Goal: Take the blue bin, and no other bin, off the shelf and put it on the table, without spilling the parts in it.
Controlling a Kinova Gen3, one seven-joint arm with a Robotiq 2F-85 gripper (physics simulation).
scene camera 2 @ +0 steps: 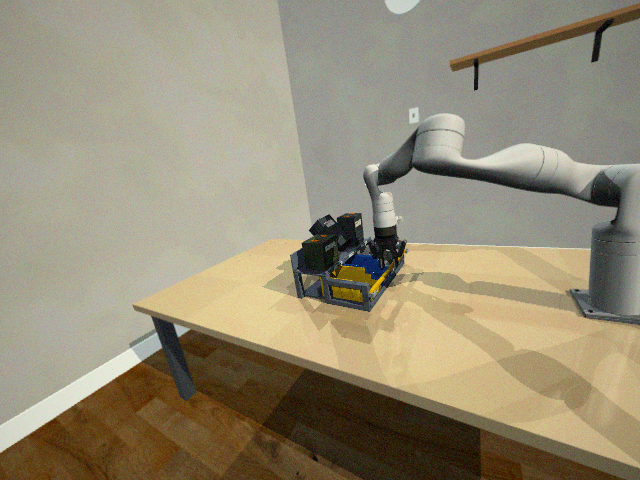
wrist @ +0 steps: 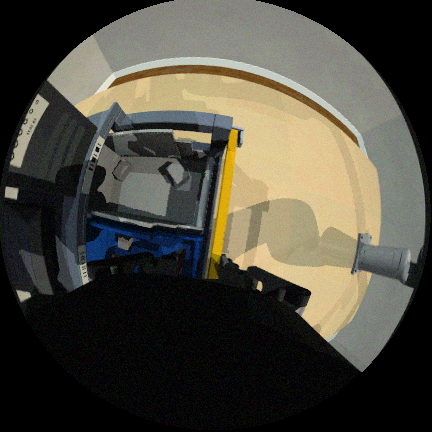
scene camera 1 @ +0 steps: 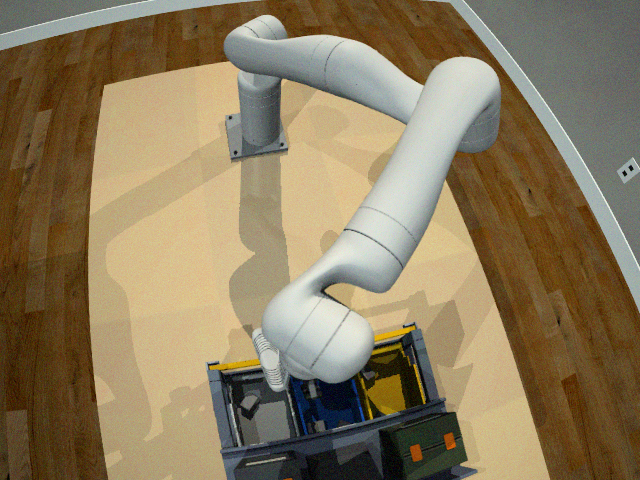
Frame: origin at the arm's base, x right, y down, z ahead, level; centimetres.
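Seen in the pictures: gripper, fingertip midpoint: (scene camera 2: 389, 267) (wrist: 201, 258); arm's base, origin of the base link: (scene camera 2: 615, 305) (wrist: 362, 256) (scene camera 1: 261, 131).
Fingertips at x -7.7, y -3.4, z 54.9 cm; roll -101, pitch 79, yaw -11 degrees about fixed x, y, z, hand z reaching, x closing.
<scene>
Offsets run from my fingertips to a thing's top centre. "spot": to the spot under its first point. Level surfaces: height alone.
The blue bin @[dx -4.2, dy -3.4, dz +8.1 cm] (scene camera 1: 339, 405) (scene camera 2: 366, 261) (wrist: 160, 241) sits in the middle slot of the low shelf (scene camera 1: 215, 395) (scene camera 2: 298, 276) (wrist: 160, 118), with small grey parts @[spot: dx -2.5, dy +2.3, dz +11.2 cm] (wrist: 125, 241) inside. My gripper (scene camera 2: 390, 257) (wrist: 201, 258) points down at the bin's front edge. One finger is inside the bin and the other is outside the shelf's yellow front lip @[spot: dx +11.9, dy -1.7, dz +0.6 cm] (scene camera 1: 232, 365) (wrist: 225, 181). The fingers are closed partway on the bin's front wall. In the overhead view the wrist hides the fingers.
A grey bin @[dx +6.7, dy -3.4, dz +10.1 cm] (scene camera 1: 266, 419) (wrist: 144, 193) and a yellow bin @[dx -15.4, dy -3.4, dz +6.3 cm] (scene camera 1: 390, 381) (scene camera 2: 351, 276) flank the blue one. Dark cases, one green @[dx -17.1, dy -15.2, dz +16.0 cm] (scene camera 1: 423, 440) (scene camera 2: 320, 251), stand on the shelf's upper tier behind. The shelf stands on a wooden table @[dy +4.7 cm] (scene camera 1: 175, 190) (scene camera 2: 461, 333).
</scene>
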